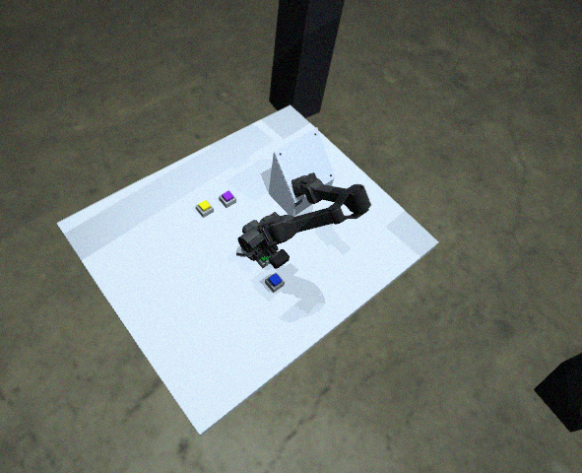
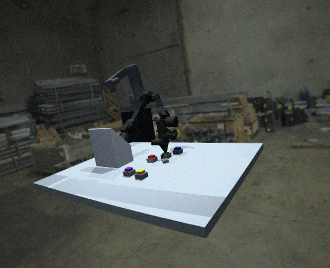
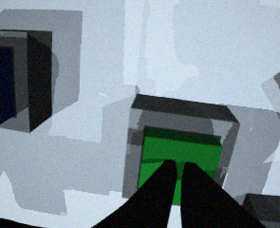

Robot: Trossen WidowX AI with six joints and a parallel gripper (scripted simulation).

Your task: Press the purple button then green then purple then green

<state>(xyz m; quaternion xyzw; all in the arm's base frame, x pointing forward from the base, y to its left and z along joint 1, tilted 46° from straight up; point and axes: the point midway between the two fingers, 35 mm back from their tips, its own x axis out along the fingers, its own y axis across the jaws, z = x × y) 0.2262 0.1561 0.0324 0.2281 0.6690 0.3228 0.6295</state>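
Right now the green button is 10 mm below my gripper tip. Round my gripper tip: blue button: 100 mm to the left, 20 mm ahead; red button: 80 mm to the right, 50 mm behind; small grey block: 70 mm to the right, 50 mm ahead, 20 mm below.
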